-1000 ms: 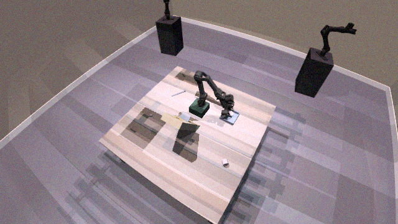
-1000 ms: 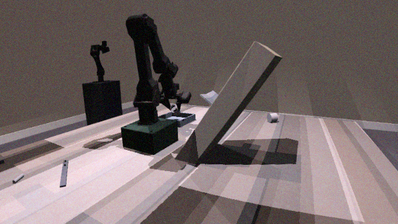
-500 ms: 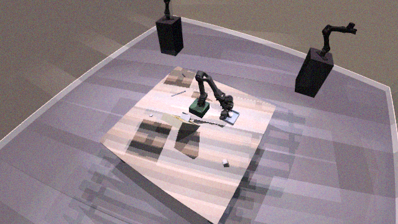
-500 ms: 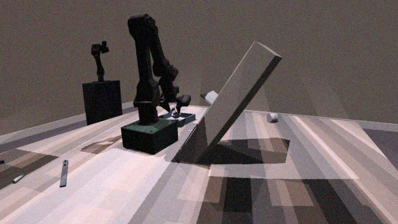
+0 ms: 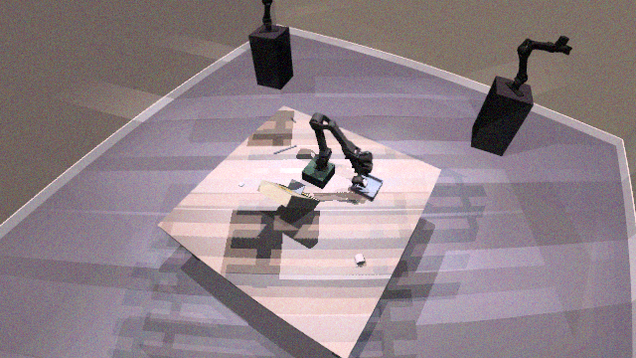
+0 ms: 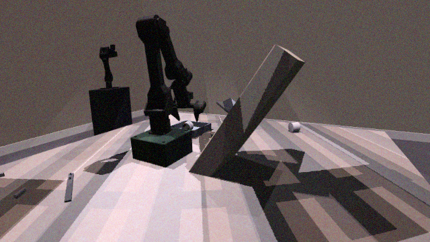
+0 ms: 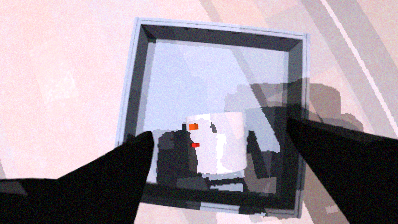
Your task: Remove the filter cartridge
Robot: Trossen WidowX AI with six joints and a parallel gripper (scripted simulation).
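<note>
Right now the filter cartridge is 10 mm to the right of my gripper tip and 30 mm below it. Also, from my gripper tip: small white rod: 180 mm behind, 700 mm to the right, 50 mm below; blue-grey tray: 10 mm to the left, 50 mm below; service panel: 340 mm ahead, 320 mm to the right, 130 mm above.
</note>
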